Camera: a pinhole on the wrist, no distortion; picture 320 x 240 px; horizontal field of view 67.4 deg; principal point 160.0 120.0 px. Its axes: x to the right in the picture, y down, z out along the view. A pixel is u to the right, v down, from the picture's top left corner.
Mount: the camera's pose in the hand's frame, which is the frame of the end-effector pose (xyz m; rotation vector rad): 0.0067 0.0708 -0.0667 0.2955 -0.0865 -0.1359
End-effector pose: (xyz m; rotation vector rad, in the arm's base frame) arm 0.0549 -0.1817 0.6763 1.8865 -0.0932 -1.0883
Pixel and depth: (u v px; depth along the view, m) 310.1 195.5 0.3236
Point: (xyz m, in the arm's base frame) -0.0206 -0.4870 0.5398
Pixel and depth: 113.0 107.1 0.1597
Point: -0.0206 -0.2292 0.7050
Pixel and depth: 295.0 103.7 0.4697
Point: -0.1391 -0.4700 0.3703
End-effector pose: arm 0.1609 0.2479 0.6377 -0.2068 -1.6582 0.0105
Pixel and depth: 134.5 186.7 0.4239
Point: -0.1895 0.3487 0.5248
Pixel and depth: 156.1 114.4 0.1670
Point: 0.0746 0.2762 0.6122
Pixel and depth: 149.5 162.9 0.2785
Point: -0.0416 0.3086 0.5830
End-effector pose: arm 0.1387 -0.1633 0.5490 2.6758 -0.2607 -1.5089
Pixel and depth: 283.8 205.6 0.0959
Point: 0.1233 -0.2384 0.4965
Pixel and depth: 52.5 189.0 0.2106
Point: -0.0468 -0.2217 0.5696
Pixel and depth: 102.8 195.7 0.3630
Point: -0.1865 -0.2229 0.4880
